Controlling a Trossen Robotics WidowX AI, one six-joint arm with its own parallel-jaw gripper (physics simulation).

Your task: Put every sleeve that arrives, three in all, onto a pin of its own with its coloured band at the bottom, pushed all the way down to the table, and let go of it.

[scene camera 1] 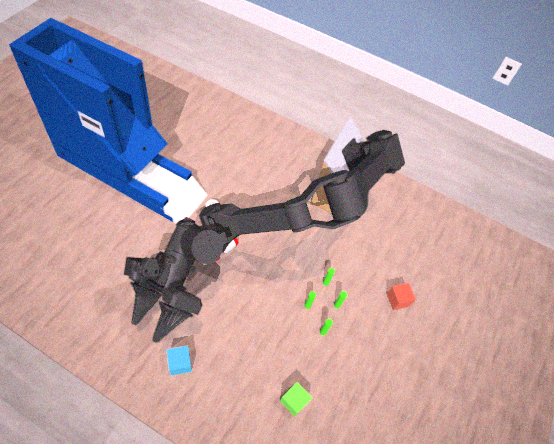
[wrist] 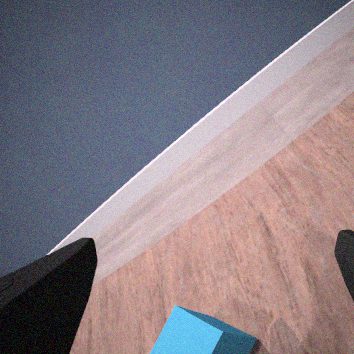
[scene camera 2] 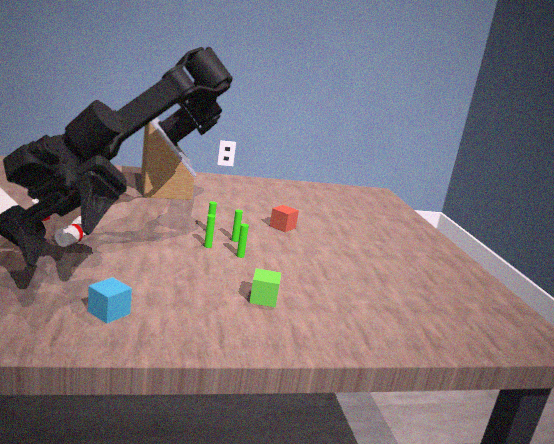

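My gripper [scene camera 1: 145, 331] [scene camera 2: 59, 251] [wrist: 221, 249] is open and empty, tilted downward, near the blue cube. One white sleeve [scene camera 1: 212, 201] [scene camera 2: 35, 201] is mostly hidden by the arm. Another sleeve [scene camera 1: 230, 246] lies on the table with a red band at one end. A third sleeve [scene camera 2: 66, 235] lies beside it, its red band toward the right in scene camera 2; the arm hides most of it in scene camera 1. Several bare green pins [scene camera 1: 326, 327] [scene camera 2: 242, 241] stand in a diamond, apart from the gripper. No sleeve shows in the wrist view.
A blue cube [scene camera 1: 179, 361] [scene camera 2: 110, 300] [wrist: 190, 332] lies near the fingertips. A green cube [scene camera 1: 296, 399] [scene camera 2: 265, 288] and a red cube [scene camera 1: 401, 296] [scene camera 2: 284, 218] flank the pins. A blue dispenser [scene camera 1: 75, 110] with a white chute [scene camera 1: 175, 192] and a wooden wedge [scene camera 2: 170, 180] stand behind.
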